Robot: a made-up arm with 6 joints.
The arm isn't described. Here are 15 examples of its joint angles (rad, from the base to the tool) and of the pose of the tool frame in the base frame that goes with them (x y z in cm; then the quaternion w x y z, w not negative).
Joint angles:
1: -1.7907 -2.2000 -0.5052 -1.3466 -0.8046 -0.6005
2: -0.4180 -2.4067 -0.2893 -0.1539 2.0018 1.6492
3: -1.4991 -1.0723 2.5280 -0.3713 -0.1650 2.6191
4: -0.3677 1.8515 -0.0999 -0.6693 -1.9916 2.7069
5: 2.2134 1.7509 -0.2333 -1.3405 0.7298 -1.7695
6: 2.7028 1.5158 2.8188 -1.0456 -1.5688 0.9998
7: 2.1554 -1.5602 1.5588 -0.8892 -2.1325 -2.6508
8: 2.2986 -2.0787 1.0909 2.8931 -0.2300 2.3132
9: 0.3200 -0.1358 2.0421 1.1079 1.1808 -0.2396
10: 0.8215 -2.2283 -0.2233 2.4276 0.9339 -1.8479
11: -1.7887 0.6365 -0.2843 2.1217 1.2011 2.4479
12: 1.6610 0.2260 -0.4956 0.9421 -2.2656 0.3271
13: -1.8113 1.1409 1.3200 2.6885 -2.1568 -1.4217
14: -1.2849 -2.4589 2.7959 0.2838 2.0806 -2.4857
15: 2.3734 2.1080 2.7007 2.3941 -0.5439 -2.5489
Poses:
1: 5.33 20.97 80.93 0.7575 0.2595 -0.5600 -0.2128
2: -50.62 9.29 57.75 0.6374 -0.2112 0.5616 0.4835
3: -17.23 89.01 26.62 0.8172 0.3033 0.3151 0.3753
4: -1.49 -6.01 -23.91 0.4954 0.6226 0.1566 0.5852
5: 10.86 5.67 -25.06 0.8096 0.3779 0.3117 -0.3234
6: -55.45 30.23 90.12 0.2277 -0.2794 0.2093 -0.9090
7: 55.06 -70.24 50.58 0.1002 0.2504 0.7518 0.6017
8: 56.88 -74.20 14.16 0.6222 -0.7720 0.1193 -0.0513
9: -40.64 -14.28 111.40 0.2101 0.1843 0.9601 -0.0041
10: -40.37 -29.21 69.71 0.4920 0.0556 -0.8353 0.2392
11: -2.80 -62.50 14.36 0.1378 -0.8467 -0.1349 0.4958
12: 9.07 55.90 31.09 0.2686 -0.9470 0.1709 0.0414
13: -14.01 -85.62 66.25 0.5164 0.6373 0.1613 0.5488
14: -5.44 -16.50 -36.40 0.3903 0.7907 -0.4687 0.0520
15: -60.01 53.31 60.04 0.5018 0.6796 -0.0151 0.5349
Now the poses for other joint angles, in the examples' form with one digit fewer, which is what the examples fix.
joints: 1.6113 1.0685 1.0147 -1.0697 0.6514 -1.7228
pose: 10.1 95.3 37.2 0.119 0.790 0.598 -0.064
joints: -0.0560 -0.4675 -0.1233 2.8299 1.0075 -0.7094
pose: 49.3 7.9 80.1 0.564 -0.699 -0.170 0.407
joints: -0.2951 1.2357 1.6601 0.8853 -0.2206 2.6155
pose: 85.7 -35.0 78.1 0.052 0.986 -0.104 -0.117
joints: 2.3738 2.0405 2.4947 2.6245 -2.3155 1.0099
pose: -58.0 52.1 50.0 0.690 -0.645 -0.261 -0.198
